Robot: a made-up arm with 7 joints. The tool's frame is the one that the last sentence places.
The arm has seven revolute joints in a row. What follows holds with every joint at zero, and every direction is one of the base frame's.
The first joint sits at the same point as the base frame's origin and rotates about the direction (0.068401, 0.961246, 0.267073).
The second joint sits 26 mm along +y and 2 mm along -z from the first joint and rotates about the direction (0.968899, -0.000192, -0.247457).
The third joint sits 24 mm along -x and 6 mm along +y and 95 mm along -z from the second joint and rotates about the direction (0.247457, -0.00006, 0.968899).
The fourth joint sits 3 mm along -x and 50 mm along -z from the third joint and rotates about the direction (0.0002, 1, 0.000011).
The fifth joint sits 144 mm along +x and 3 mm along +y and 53 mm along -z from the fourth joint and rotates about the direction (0.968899, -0.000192, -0.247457).
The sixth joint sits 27 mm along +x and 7 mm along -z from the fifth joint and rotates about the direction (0.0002, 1, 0.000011).
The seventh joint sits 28 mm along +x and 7 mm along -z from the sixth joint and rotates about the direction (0.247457, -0.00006, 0.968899).
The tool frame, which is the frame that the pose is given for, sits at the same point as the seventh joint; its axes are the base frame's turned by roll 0, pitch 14.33 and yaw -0.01 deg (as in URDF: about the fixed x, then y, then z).
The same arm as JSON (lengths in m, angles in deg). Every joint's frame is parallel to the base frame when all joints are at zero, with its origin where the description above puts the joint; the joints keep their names.
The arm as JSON. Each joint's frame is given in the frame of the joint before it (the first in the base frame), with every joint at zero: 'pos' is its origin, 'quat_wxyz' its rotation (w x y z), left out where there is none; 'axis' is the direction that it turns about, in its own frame. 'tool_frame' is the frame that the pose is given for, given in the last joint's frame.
{
  "length_unit": "m",
  "angle_unit": "deg",
  "joints": [
    {
      "joint": "joint 1",
      "pos": [
        0.0,
        0.0,
        0.0
      ],
      "axis": [
        0.068403,
        0.961235,
        0.26711
      ]
    },
    {
      "joint": "joint 2",
      "pos": [
        0.0,
        0.026,
        -0.002
      ],
      "axis": [
        0.968889,
        -0.0002,
        -0.247497
      ]
    },
    {
      "joint": "joint 3",
      "pos": [
        -0.024,
        0.006,
        -0.095
      ],
      "axis": [
        0.247497,
        -0.0001,
        0.968889
      ]
    },
    {
      "joint": "joint 4",
      "pos": [
        -0.003,
        0.0,
        -0.05
      ],
      "axis": [
        0.0002,
        1.0,
        0.0
      ]
    },
    {
      "joint": "joint 5",
      "pos": [
        0.144,
        0.003,
        -0.053
      ],
      "axis": [
        0.968889,
        -0.0002,
        -0.247497
      ]
    },
    {
      "joint": "joint 6",
      "pos": [
        0.027,
        0.0,
        -0.007
      ],
      "axis": [
        0.0002,
        1.0,
        0.0
      ]
    },
    {
      "joint": "joint 7",
      "pos": [
        0.028,
        0.0,
        -0.007
      ],
      "axis": [
        0.247497,
        -0.0001,
        0.968889
      ]
    }
  ],
  "tool_frame": {
    "pos": [
      0.0,
      0.0,
      0.0
    ],
    "quat_wxyz": [
      0.992191,
      0.000011,
      0.124727,
      -0.000087
    ]
  }
}

